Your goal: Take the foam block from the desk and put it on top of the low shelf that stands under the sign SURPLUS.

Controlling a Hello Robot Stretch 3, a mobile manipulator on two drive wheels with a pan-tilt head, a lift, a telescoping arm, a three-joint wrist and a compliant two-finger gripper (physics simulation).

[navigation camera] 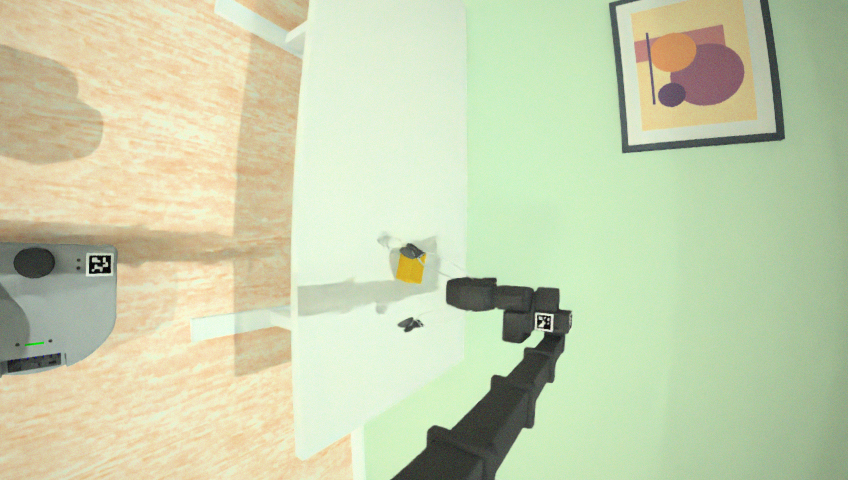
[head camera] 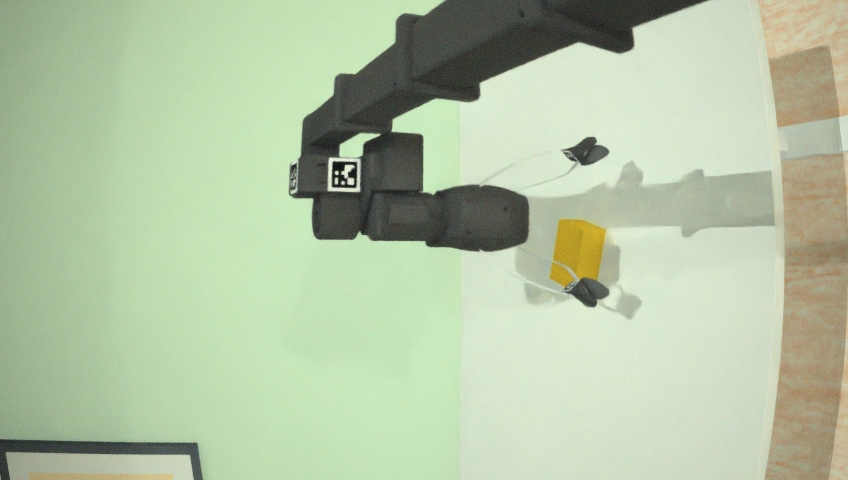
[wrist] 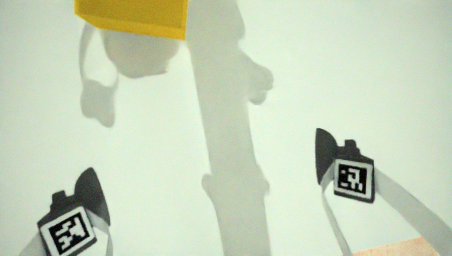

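Seen in the pictures: gripper, fingertip midpoint: (navigation camera: 400,286) (head camera: 606,221) (wrist: 212,167); robot's base, link origin: (navigation camera: 36,260).
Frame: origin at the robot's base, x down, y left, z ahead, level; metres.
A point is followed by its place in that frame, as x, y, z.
Observation:
The yellow foam block (head camera: 576,249) {-0.765, -0.708, 0.012} (navigation camera: 410,268) {-0.763, -0.700, 0.012} (wrist: 137,14) {-0.765, -0.709, 0.019} lies on the white desk (head camera: 606,392) {-0.720, -0.674, 0.221} (navigation camera: 380,118) {-0.720, -0.605, 0.403} (wrist: 400,75) {-0.720, -0.613, -0.271}. In the wrist view part of it shows at the top edge, left of the middle. My gripper (head camera: 588,221) {-0.823, -0.577, -0.022} (navigation camera: 410,287) {-0.823, -0.577, -0.022} (wrist: 212,167) {-0.823, -0.577, -0.022} is open wide and empty above the desk. In the head view one fingertip overlaps the block's lower end and the other is well above it in the picture. In the wrist view the block lies beyond the fingertips. The low shelf and the SURPLUS sign do not show.
The green wall (head camera: 226,237) {-1.190, -1.190, -0.007} (navigation camera: 684,267) {-1.462, -1.189, 0.025} rises along the desk's back edge, close to my wrist. A framed picture (head camera: 101,447) {-1.491, -1.148, 0.405} (navigation camera: 708,77) {-1.547, -1.139, 0.610} hangs on it. The wooden floor (navigation camera: 148,190) {0.000, -0.267, 0.231} and a grey robot base (navigation camera: 65,309) {-0.160, -0.060, -0.113} show at the left of the navigation view.

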